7 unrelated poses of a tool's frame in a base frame.
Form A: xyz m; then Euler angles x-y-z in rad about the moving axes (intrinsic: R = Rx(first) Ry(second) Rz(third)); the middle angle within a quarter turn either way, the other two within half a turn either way.
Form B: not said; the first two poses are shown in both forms.
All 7 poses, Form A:
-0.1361, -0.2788, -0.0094, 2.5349, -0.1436, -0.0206
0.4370, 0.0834, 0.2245, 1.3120, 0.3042, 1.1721
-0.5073, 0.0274, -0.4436, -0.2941, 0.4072, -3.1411
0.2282, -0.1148, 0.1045, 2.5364, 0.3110, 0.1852
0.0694, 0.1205, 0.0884, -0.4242, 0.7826, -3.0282
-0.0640, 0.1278, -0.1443, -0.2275, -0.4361, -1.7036
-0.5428, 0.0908, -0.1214, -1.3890, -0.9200, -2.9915
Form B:
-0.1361, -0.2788, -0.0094, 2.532, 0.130, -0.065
0.4370, 0.0834, 0.2245, 1.070, -1.037, 0.755
-0.5073, 0.0274, -0.4436, 0.318, -0.389, 3.018
0.2282, -0.1148, 0.1045, 2.562, -0.360, 0.021
0.0694, 0.1205, 0.0884, 0.480, -0.755, 2.884
-0.0640, 0.1278, -0.1443, 0.460, -0.170, -1.693
-0.5428, 0.0908, -0.1214, 1.461, -0.005, -2.213

